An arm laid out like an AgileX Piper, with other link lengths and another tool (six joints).
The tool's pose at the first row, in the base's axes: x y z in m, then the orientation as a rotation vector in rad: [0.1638, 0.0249, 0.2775, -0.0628, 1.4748, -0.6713]
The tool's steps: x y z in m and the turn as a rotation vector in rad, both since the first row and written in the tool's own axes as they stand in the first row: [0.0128, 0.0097, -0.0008, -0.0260, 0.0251, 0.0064]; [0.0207, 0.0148, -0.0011, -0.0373, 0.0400, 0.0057]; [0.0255, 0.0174, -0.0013, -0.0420, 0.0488, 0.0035]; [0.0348, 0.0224, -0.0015, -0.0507, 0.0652, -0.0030]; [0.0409, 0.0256, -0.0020, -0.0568, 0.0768, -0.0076]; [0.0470, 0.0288, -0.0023, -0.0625, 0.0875, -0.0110]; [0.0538, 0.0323, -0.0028, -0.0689, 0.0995, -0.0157]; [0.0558, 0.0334, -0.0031, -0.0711, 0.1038, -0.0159]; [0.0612, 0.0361, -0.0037, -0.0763, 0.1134, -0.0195]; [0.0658, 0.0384, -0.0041, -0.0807, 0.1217, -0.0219]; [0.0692, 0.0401, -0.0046, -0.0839, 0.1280, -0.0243]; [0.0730, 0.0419, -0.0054, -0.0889, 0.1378, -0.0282]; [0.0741, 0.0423, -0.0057, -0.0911, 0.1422, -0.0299]
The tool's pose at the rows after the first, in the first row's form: [0.1661, 0.0274, 0.2618, -0.0699, 1.5074, -0.6499]; [0.1673, 0.0281, 0.2525, -0.0743, 1.5256, -0.6437]; [0.1679, 0.0281, 0.2470, -0.0767, 1.5357, -0.6430]; [0.1691, 0.0281, 0.2366, -0.0829, 1.5548, -0.6436]; [0.1696, 0.0281, 0.2297, -0.0873, 1.5683, -0.6440]; [0.1702, 0.0281, 0.2228, -0.0907, 1.5807, -0.6436]; [0.1707, 0.0281, 0.2152, -0.0953, 1.5946, -0.6439]; [0.1708, 0.0282, 0.2129, -0.0958, 1.5995, -0.6429]; [0.1710, 0.0282, 0.2068, -0.0994, 1.6107, -0.6429]; [0.1712, 0.0281, 0.2016, -0.1019, 1.6203, -0.6424]; [0.1712, 0.0282, 0.1978, -0.1042, 1.6276, -0.6425]; [0.1710, 0.0282, 0.1935, -0.1078, 1.6389, -0.6429]; [0.1708, 0.0282, 0.1923, -0.1094, 1.6439, -0.6431]
